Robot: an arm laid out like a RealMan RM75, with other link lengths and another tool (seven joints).
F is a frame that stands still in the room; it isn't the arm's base.
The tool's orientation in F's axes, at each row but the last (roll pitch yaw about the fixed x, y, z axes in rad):
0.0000 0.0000 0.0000
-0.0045 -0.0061 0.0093
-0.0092 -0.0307 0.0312
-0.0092 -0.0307 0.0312
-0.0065 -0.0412 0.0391
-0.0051 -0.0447 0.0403
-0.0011 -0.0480 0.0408
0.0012 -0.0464 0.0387
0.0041 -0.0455 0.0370
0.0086 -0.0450 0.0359
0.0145 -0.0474 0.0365
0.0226 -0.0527 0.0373
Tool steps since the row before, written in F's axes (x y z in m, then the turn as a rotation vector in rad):
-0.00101 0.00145 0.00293 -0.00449 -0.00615 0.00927
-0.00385 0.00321 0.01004 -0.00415 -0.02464 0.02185
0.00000 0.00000 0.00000 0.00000 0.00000 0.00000
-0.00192 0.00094 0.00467 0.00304 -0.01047 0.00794
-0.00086 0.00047 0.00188 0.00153 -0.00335 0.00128
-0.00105 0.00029 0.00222 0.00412 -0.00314 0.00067
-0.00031 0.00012 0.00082 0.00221 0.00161 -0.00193
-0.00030 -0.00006 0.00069 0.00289 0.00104 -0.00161
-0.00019 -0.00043 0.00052 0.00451 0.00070 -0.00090
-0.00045 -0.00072 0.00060 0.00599 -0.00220 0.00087
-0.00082 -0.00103 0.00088 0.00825 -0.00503 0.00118
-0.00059 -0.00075 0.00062 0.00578 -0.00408 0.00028
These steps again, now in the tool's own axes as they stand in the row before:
-0.00101 0.00145 0.00293 -0.00449 -0.00615 0.00927
-0.00376 0.00320 0.01008 -0.00425 -0.02470 0.02177
0.00000 0.00000 0.00000 0.00000 0.00000 0.00000
-0.00175 0.00096 0.00473 0.00295 -0.01063 0.00776
-0.00076 0.00049 0.00192 0.00145 -0.00342 0.00120
-0.00094 0.00032 0.00227 0.00402 -0.00331 0.00047
-0.00027 0.00013 0.00083 0.00218 0.00152 -0.00204
-0.00027 -0.00005 0.00070 0.00285 0.00093 -0.00175
-0.00018 -0.00042 0.00053 0.00449 0.00053 -0.00111
-0.00045 -0.00070 0.00063 0.00594 -0.00241 0.00062
-0.00081 -0.00099 0.00093 0.00811 -0.00532 0.00087
-0.00058 -0.00071 0.00067 0.00563 -0.00429 0.00008

